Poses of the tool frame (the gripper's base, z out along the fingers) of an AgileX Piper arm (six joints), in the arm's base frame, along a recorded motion.
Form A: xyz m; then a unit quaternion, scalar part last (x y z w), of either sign.
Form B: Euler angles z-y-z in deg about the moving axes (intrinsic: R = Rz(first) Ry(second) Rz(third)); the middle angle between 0 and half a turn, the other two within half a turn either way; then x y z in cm. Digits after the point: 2 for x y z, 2 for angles.
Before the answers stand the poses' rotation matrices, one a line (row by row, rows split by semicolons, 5 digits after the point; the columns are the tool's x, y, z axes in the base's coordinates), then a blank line. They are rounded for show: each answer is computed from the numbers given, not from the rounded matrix.
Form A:
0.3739, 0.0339, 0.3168, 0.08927, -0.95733, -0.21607, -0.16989
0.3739, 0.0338, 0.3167, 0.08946, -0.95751, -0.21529, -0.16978
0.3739, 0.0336, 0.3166, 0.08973, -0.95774, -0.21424, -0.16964
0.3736, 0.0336, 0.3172, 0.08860, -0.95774, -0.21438, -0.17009
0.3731, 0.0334, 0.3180, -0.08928, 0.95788, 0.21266, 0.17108
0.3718, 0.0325, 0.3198, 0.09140, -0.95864, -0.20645, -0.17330
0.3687, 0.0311, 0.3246, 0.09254, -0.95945, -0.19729, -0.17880
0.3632, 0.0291, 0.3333, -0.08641, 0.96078, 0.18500, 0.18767
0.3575, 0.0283, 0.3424, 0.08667, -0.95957, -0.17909, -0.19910
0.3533, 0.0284, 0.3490, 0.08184, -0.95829, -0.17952, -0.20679
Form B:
-0.92634 -0.24434 0.28670; -0.09751 0.89069 0.44403; -0.36386 0.38337 -0.84890
-0.92634 -0.24442 0.28661; -0.09821 0.89129 0.44266; -0.36365 0.38191 -0.84965
-0.92634 -0.24456 0.28650; -0.09919 0.89210 0.44082; -0.36339 0.37993 -0.85065
-0.92644 -0.24264 0.28781; -0.09678 0.89238 0.44078; -0.36379 0.38050 -0.85022
-0.92552 -0.24380 0.28978; -0.09828 0.89361 0.43795; -0.36572 0.37686 -0.85101
-0.92323 -0.24680 0.29453; -0.10368 0.89805 0.42750; -0.37000 0.36414 -0.85469
-0.91893 -0.24813 0.30658; -0.10702 0.90503 0.41167; -0.37961 0.34549 -0.85821
-0.91463 -0.23548 0.32864; -0.09660 0.91662 0.38792; -0.39259 0.32305 -0.86111
-0.90570 -0.23765 0.35106; -0.09502 0.92083 0.37821; -0.41314 0.30919 -0.85657
-0.90108 -0.23110 0.36694; -0.08261 0.92215 0.37791; -0.42571 0.31021 -0.85002

57.15, 148.09, 46.50, 37.39, 3.39, 31.68
57.08, 148.17, 46.40, 37.39, 3.38, 31.67
56.98, 148.28, 46.27, 37.39, 3.36, 31.66
56.86, 148.24, 46.29, 37.36, 3.36, 31.72
56.51, 148.32, 45.86, 37.31, 3.34, 31.80
55.44, 148.73, 44.54, 37.18, 3.25, 31.98
53.32, 149.12, 42.31, 36.87, 3.11, 32.46
49.73, 149.44, 39.45, 36.32, 2.91, 33.33
47.13, 148.93, 36.81, 35.75, 2.83, 34.24
45.84, 148.21, 36.08, 35.33, 2.84, 34.90

